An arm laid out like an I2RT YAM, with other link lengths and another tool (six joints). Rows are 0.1 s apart.
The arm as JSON. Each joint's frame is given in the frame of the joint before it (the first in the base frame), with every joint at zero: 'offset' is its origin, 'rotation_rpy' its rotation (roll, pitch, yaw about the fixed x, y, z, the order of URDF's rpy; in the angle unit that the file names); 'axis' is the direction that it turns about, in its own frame. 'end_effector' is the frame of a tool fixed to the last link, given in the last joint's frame.
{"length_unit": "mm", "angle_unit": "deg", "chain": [
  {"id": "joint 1", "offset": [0.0, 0.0, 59.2], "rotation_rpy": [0.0, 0.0, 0.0], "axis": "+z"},
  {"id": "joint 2", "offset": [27.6, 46.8, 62.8], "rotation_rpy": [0.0, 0.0, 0.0], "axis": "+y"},
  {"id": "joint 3", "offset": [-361.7, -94.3, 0.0], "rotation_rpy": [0.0, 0.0, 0.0], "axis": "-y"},
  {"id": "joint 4", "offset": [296.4, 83.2, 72.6], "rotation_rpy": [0.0, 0.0, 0.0], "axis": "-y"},
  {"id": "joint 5", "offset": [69.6, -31.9, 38.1], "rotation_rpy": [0.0, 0.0, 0.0], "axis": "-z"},
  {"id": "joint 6", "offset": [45.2, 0.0, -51.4], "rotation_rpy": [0.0, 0.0, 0.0], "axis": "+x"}
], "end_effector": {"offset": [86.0, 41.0, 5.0], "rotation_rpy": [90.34, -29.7, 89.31]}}
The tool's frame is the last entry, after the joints.
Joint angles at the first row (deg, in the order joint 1, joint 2, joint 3, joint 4, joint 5, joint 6):
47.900, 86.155, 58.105, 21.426, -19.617, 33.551
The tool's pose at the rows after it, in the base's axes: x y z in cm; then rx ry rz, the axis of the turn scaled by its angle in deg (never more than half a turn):
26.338 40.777 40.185 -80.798 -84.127 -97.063
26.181 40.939 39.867 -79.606 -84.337 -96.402
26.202 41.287 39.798 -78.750 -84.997 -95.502
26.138 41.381 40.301 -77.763 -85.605 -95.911
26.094 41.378 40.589 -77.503 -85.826 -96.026
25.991 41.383 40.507 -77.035 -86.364 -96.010
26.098 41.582 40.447 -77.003 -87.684 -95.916
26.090 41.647 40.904 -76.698 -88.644 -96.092
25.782 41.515 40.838 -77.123 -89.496 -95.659
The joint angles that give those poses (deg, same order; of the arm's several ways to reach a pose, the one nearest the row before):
47.900, 85.706, 57.809, 21.677, -19.880, 33.525
47.900, 86.140, 57.432, 22.668, -21.062, 33.658
47.901, 86.816, 58.105, 22.356, -22.146, 33.470
47.900, 86.793, 58.932, 21.799, -22.586, 32.835
47.900, 86.662, 59.360, 21.287, -22.696, 32.611
47.901, 86.661, 59.289, 21.269, -23.015, 32.166
47.901, 86.992, 60.049, 20.090, -23.053, 31.044
47.901, 86.904, 61.128, 18.603, -23.127, 30.148
48.108, 86.371, 61.067, 17.309, -22.824, 29.574

